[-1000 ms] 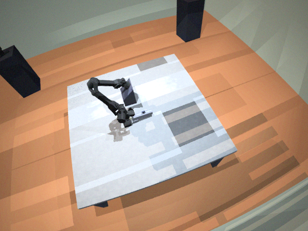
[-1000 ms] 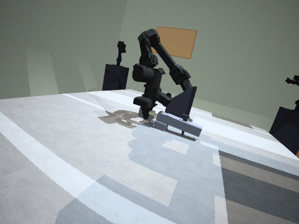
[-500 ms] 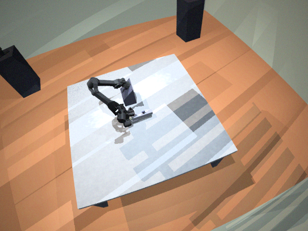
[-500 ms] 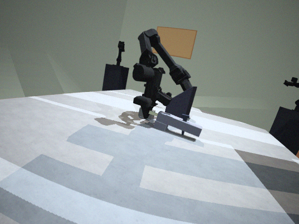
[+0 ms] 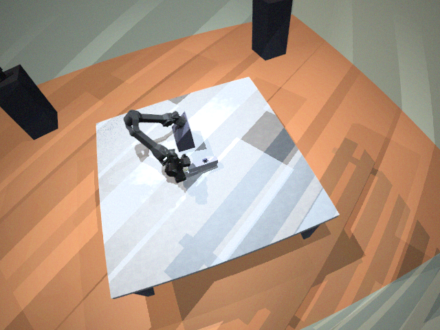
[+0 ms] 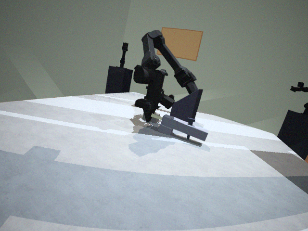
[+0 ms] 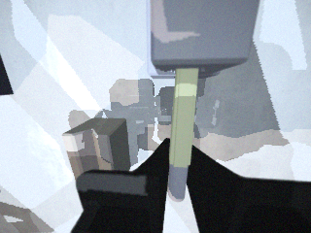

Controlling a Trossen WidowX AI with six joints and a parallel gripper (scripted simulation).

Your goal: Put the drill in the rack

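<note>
Right now the drill is 40 mm to the left of my gripper tip and 30 mm above it. From my gripper tip the other things lie so: dark key: 20 mm ahead, 170 mm to the left, 30 mm above; then rack: 70 mm behind, 10 mm to the right.
</note>
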